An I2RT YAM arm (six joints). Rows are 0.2 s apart.
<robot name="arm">
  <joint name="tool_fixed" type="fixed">
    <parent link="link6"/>
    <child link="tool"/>
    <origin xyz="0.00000 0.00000 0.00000" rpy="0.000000 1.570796 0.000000"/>
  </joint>
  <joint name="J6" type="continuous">
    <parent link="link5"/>
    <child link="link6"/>
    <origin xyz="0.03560 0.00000 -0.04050" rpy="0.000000 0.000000 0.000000"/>
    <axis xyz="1 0 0"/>
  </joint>
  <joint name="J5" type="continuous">
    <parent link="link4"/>
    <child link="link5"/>
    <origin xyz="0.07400 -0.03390 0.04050" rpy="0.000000 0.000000 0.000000"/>
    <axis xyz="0 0 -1"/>
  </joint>
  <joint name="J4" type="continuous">
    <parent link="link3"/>
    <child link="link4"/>
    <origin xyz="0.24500 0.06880 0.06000" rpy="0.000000 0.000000 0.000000"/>
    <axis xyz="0 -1 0"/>
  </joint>
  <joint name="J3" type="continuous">
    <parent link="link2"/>
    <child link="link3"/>
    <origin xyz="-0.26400 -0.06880 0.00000" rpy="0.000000 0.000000 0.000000"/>
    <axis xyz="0 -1 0"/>
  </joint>
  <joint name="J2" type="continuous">
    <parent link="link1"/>
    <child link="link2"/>
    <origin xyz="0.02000 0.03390 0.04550" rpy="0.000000 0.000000 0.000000"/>
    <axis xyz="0 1 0"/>
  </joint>
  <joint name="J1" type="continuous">
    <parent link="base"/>
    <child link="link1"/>
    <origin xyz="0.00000 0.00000 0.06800" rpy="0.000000 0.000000 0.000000"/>
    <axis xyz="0 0 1"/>
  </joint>
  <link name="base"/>
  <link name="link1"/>
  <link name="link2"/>
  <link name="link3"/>
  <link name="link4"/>
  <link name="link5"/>
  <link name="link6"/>
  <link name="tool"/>
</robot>
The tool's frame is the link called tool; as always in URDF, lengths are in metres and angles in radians. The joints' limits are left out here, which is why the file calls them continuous.
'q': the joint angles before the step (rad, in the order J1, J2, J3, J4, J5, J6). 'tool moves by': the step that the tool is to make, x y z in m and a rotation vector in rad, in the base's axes. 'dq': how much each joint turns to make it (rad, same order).
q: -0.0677, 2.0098, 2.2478, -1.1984, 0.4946, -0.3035
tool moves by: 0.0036, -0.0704, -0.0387, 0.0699, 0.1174, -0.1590
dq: -0.1662, 0.0829, -0.0066, -0.0474, -0.0476, 0.0230
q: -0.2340, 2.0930, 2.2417, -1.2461, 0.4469, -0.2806
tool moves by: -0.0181, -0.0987, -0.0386, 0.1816, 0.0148, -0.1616
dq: -0.2370, 0.0863, -0.0016, 0.0105, -0.1813, 0.0019
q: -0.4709, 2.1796, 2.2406, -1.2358, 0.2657, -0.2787
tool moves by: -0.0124, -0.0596, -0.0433, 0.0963, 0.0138, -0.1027
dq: -0.1302, 0.0986, -0.0013, 0.0385, -0.0805, 0.0015
